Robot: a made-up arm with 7 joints.
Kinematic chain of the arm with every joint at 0, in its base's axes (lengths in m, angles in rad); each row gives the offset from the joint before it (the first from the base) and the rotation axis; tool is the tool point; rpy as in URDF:
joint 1: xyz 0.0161 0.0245 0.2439 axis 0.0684 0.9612 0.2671
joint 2: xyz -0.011 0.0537 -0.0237 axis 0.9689 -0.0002 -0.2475
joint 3: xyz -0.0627 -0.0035 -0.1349 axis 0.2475 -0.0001 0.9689
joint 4: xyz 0.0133 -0.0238 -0.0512 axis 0.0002 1 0
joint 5: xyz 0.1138 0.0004 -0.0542 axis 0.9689 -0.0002 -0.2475
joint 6: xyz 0.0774 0.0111 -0.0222 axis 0.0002 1 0
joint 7: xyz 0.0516 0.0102 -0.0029 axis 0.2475 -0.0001 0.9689
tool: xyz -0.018 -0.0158 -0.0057 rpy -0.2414 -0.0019 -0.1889
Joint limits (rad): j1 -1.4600..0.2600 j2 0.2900..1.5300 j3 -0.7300..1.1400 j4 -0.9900..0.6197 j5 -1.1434..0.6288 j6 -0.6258..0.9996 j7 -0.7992..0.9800
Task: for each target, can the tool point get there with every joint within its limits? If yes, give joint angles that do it. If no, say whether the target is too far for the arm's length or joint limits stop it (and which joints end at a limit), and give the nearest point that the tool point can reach.
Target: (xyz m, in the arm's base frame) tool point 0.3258 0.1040 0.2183
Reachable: yes | joints -0.8779 0.9170 -0.2283 -0.1835 -0.1138 -0.2600 -0.5166
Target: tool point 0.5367 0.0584 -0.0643
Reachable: no: too far | nearest point 0.4134 0.0615 0.0123 | short by 0.145 m
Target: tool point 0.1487 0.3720 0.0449
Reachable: yes | joints -0.0042 1.3503 -0.2982 0.3997 0.2758 0.6992 -0.6604
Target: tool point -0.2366 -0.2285 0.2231
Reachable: no: joint limits stop it (at a limit: joint 1, joint 2, joint 3, joint 4, joint 5, joint 6, joint 7) | nearest point 0.0333 -0.0853 0.1243 | short by 0.321 m
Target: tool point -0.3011 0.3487 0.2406
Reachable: no: joint limits stop it (at a limit: joint 1, joint 3, joint 4, joint 5, joint 6, joint 7) | nearest point -0.0649 0.4316 0.0797 | short by 0.298 m
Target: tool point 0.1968 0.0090 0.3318
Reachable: yes | joints -1.2975 1.0506 -0.2325 -0.8184 0.1360 -0.0010 -0.0240
